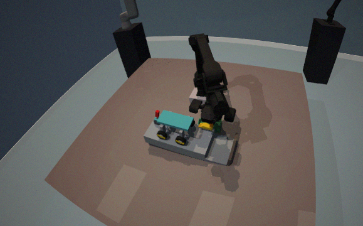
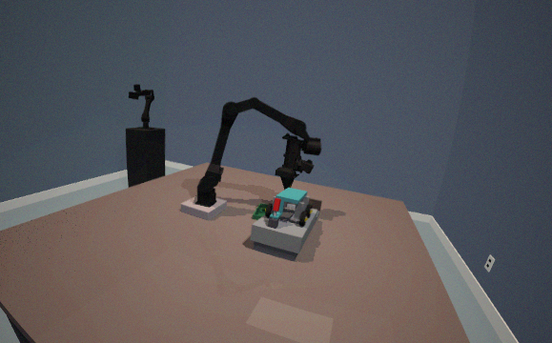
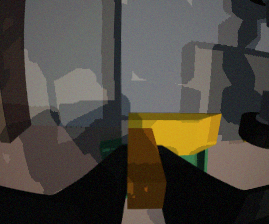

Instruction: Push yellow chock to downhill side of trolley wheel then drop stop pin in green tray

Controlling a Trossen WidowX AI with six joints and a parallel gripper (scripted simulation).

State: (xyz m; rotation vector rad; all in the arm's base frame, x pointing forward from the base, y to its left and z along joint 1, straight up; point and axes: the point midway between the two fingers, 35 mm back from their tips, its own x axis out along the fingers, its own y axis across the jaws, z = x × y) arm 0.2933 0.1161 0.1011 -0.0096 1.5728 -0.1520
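My gripper tip is 2 cm short of the red-headed stop pin, 25 cm to the left of it and 2 cm below it. The rest, counted from my gripper tip: green tray 7 cm behind, 3 cm to the right, 11 cm below; yellow chock 2 cm to the right, 1 cm below; grey step 6 cm ahead, 5 cm to the left, 11 cm below.
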